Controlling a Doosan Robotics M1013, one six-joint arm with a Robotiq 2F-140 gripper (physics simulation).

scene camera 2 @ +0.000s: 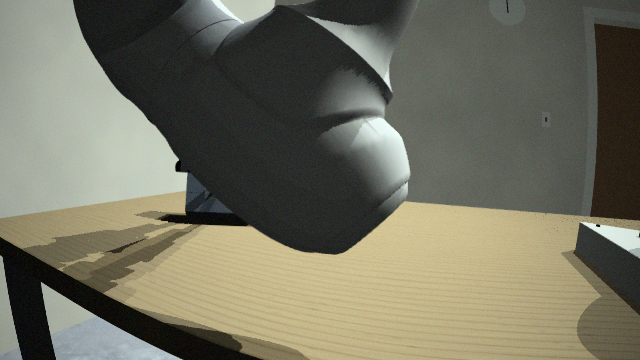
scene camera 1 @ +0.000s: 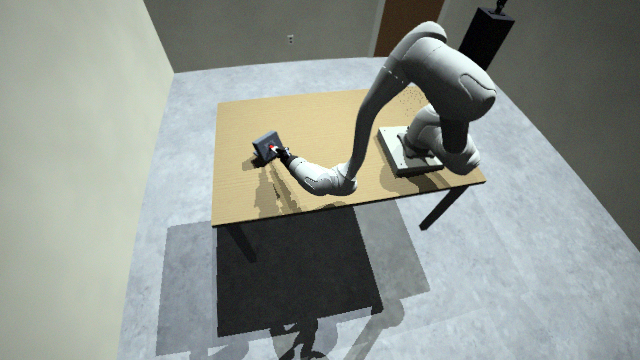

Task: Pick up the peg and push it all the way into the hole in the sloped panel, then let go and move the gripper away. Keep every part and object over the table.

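Frame: origin at the arm's base, x ahead, y left, z up, level; metres.
Where they show: gripper, fingertip midpoint: (scene camera 1: 274,148); arm's base, origin of the base link: (scene camera 1: 415,145).
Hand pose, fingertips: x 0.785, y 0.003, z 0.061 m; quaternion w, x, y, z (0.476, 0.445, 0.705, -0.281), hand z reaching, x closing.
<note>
Things, the pixels of their top centre, and the offset from my fingertips. Level surfaces: height alone.
- dark blue-grey sloped panel, middle of its top: (scene camera 2: 222,154) (scene camera 1: 266,137) 0.036 m ahead, 0.066 m right, 0.018 m up
- red peg, middle of its top: (scene camera 1: 271,144) 0.013 m ahead, 0.030 m right, 0.001 m down
- wooden table, its level: 0.099 m down
The dark blue-grey sloped panel (scene camera 1: 263,143) (scene camera 2: 192,197) stands on the left part of the table; in the scene camera 2 view the arm covers much of it. The red peg (scene camera 1: 271,147) shows as a small red spot at the middle of the panel's face, where the hole is; how deep it sits is too small to tell. My gripper (scene camera 1: 276,150) is shut with nothing between its fingers. Its fingertips are right at the peg's outer end, seeming to touch it. In the scene camera 2 view the fingertips and the peg are hidden behind the arm.
The wooden table (scene camera 1: 320,115) (scene camera 2: 400,280) carries the robot's white base plate (scene camera 1: 397,152) (scene camera 2: 607,265) on its right part. The arm's wrist hangs low over the table near the front edge. A black pedestal (scene camera 1: 485,37) stands behind the table at the right.
</note>
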